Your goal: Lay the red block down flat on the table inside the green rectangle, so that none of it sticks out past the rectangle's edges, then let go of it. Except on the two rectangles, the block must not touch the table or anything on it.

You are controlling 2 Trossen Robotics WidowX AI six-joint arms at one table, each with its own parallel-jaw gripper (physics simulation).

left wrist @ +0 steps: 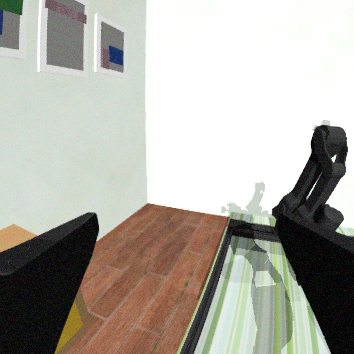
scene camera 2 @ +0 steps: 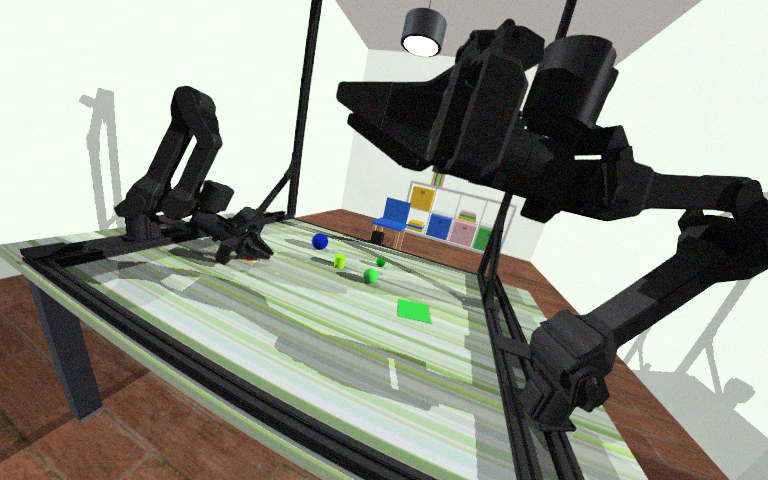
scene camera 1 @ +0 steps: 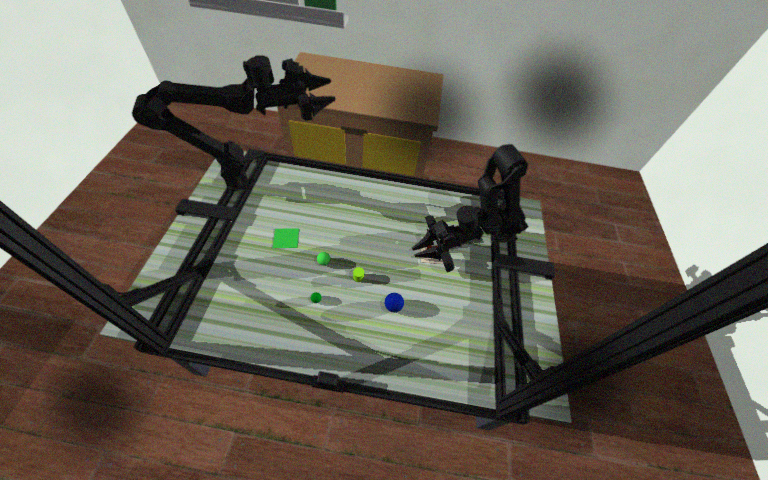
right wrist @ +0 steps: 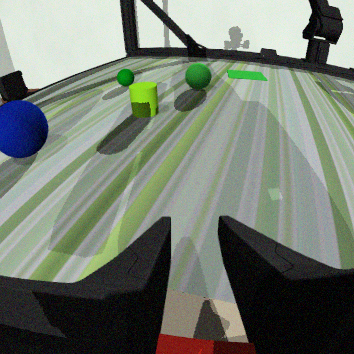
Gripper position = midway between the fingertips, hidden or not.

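Observation:
My left gripper (scene camera 2: 343,107), (left wrist: 189,222), (scene camera 1: 333,89): open, empty. My right gripper (scene camera 2: 271,256), (scene camera 1: 413,252), (right wrist: 194,224): gripping a red block, still resting on the table. Yellow-green cylinder (right wrist: 143,95): on the table; out of frame in the left wrist view.

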